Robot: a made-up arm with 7 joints. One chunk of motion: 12 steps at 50 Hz.
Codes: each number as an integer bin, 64 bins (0 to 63) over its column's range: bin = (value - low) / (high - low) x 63, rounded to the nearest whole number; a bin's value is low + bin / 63 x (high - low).
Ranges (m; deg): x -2..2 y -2..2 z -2..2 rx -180..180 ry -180..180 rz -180..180
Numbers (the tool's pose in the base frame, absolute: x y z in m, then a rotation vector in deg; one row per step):
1: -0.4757 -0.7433 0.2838 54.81 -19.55 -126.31
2: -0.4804 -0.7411 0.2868 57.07 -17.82 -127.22
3: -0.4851 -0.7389 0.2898 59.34 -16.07 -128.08
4: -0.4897 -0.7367 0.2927 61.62 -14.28 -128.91
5: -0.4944 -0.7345 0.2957 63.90 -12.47 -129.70
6: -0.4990 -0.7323 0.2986 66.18 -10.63 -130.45
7: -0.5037 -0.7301 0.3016 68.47 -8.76 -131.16
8: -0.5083 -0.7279 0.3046 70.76 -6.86 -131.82
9: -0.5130 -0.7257 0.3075 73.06 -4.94 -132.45
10: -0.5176 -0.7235 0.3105 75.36 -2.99 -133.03
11: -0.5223 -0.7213 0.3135 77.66 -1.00 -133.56
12: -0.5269 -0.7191 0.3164 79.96 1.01 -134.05
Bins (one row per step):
1: 24 20 36 41 28 9
2: 24 20 36 41 28 9
3: 24 20 36 42 29 9
4: 24 20 36 42 29 9
5: 24 20 36 43 29 9
6: 24 20 36 43 30 9
7: 24 20 36 43 30 9
8: 23 20 36 44 30 8
9: 23 20 36 44 31 8
10: 23 20 36 45 31 8
11: 23 20 36 45 31 8
12: 23 20 36 45 32 8

